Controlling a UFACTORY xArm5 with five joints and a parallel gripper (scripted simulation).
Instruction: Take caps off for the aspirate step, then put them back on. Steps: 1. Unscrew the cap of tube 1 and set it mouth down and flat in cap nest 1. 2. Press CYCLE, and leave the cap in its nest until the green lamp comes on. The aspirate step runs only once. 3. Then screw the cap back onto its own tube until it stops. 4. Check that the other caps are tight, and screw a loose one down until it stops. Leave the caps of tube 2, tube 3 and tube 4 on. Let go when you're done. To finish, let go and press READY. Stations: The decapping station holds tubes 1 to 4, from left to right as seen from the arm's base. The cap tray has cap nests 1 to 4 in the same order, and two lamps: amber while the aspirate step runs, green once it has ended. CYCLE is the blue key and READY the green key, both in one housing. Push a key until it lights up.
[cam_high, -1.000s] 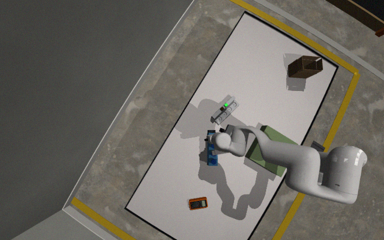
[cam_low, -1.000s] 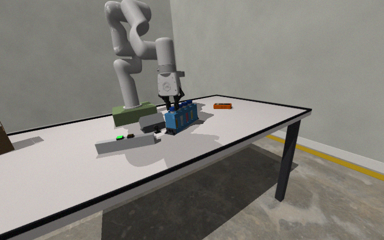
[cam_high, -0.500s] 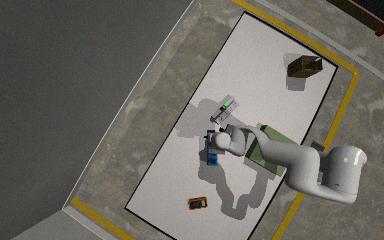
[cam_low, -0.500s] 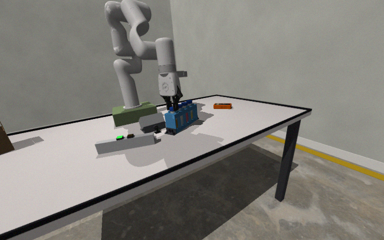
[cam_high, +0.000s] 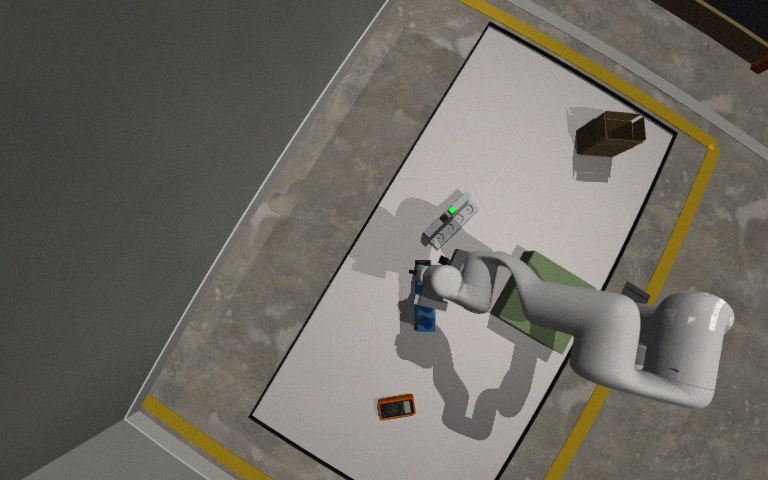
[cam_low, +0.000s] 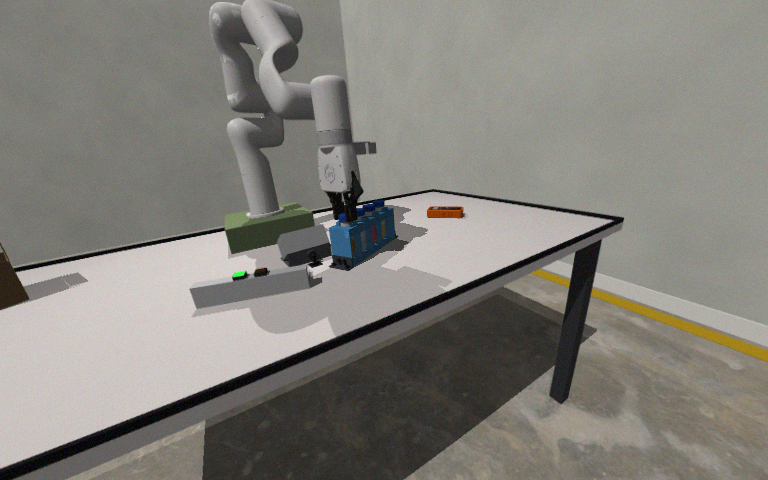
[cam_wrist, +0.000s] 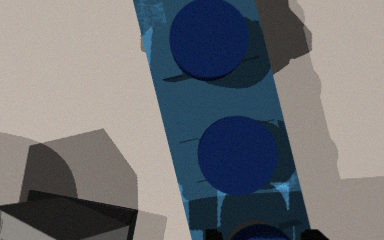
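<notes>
The green key lies 120 mm behind my hand, 120 mm to the right of it and 60 mm below it. Also, from my hand: blue cap (80 mm behind, 130 mm to the left, 10 mm below); grey key housing (110 mm behind, 90 mm to the right, 70 mm below); blue key (130 mm behind, 70 mm to the right, 60 mm below).
</notes>
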